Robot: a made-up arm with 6 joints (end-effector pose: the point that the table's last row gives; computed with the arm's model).
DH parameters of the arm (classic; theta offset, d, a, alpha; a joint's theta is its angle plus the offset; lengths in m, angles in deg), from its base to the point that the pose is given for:
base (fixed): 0 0.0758 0 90
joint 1: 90 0.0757 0.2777 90
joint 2: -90 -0.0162 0.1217 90
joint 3: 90 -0.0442 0.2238 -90
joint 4: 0 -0.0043 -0.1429 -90
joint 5: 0 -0.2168 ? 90
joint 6: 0 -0.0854 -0.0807 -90
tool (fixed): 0 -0.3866 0 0
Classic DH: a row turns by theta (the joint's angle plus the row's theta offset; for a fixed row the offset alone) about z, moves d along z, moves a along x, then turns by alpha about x.
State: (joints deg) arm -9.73 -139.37 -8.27 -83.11 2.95 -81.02
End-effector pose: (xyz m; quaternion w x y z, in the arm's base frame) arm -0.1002 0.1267 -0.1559 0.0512 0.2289 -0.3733 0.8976
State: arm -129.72 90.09 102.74 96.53 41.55 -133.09
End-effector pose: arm 0.2717 0.2375 -0.0038 0.6588 0.0845 -0.6290 0.4040
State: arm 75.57 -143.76 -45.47 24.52 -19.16 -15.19
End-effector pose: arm -0.4940 -0.7227 0.2515 0.4273 -0.7811 -0.0686 -0.4502
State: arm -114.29 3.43 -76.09 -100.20 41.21 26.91
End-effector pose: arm 0.5723 -0.2681 0.0927 0.2478 -0.4641 -0.7523 -0.3965
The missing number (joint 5, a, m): 0.0294
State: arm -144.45 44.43 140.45 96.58 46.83 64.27
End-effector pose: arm 0.2647 -0.5557 0.2857 0.3916 -0.2894 0.6268 0.6083
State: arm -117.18 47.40 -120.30 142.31 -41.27 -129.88
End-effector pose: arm 0.5278 0.2808 0.2337 0.2659 0.9356 -0.0005 0.2322
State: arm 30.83 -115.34 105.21 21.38 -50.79 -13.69
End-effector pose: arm -0.2896 -0.4910 0.7016 0.0970 0.0598 0.8959 0.4293
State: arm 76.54 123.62 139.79 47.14 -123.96 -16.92
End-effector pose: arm -0.2553 0.3981 -0.3295 0.0026 -0.1015 -0.4791 0.8718
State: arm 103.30 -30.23 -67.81 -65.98 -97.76 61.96
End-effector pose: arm -0.3873 -0.3049 0.1921 0.0917 -0.6055 -0.6349 -0.4711
